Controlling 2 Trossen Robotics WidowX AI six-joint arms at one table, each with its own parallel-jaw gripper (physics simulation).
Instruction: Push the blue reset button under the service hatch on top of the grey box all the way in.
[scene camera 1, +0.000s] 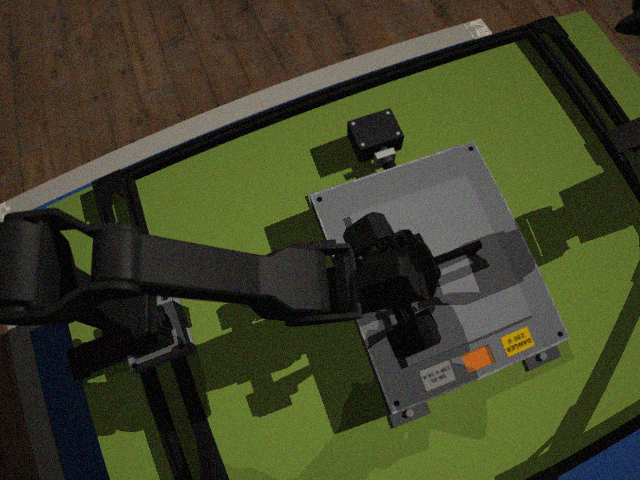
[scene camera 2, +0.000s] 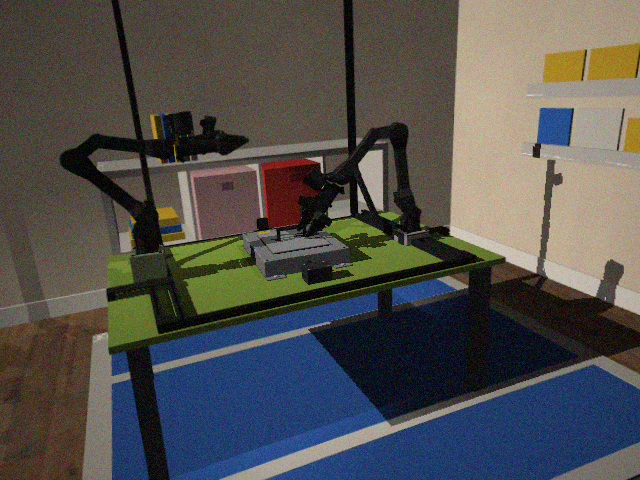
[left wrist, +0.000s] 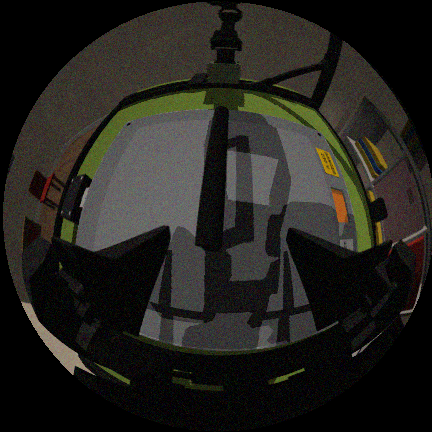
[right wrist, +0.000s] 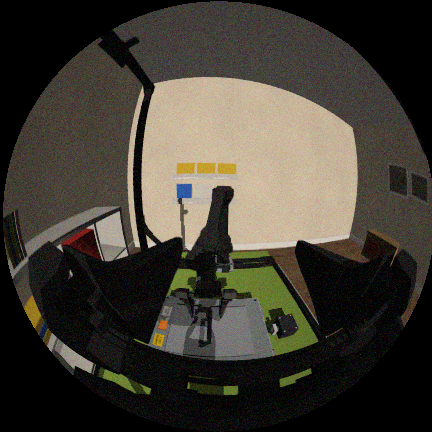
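Observation:
The grey box (scene camera 1: 542, 297) (scene camera 2: 305, 260) (left wrist: 112, 185) (right wrist: 242, 327) lies on the green table. A dark bar handle (scene camera 1: 457, 251) (scene camera 2: 279, 234) (left wrist: 215, 185) stands up from the box's top. The blue reset button does not show in any view, and the hatch's outline is partly lost in shadow. My left gripper (scene camera 1: 413, 284) (scene camera 2: 312, 229) (left wrist: 230, 233) is open and empty, low over the box top, with the handle's near end in line between its fingertips in the left wrist view. My right gripper (scene camera 2: 245, 139) (right wrist: 241, 245) is open and empty, high above the table and away from the box.
A small black box (scene camera 1: 374, 131) (scene camera 2: 316, 272) (right wrist: 286, 324) with a connector sits beside the grey box. Yellow (scene camera 1: 517, 341), orange (scene camera 1: 477, 358) and white (scene camera 1: 436, 375) labels line one edge. Black rails (scene camera 1: 310, 103) border the table. Heavy arm shadows cross the box top.

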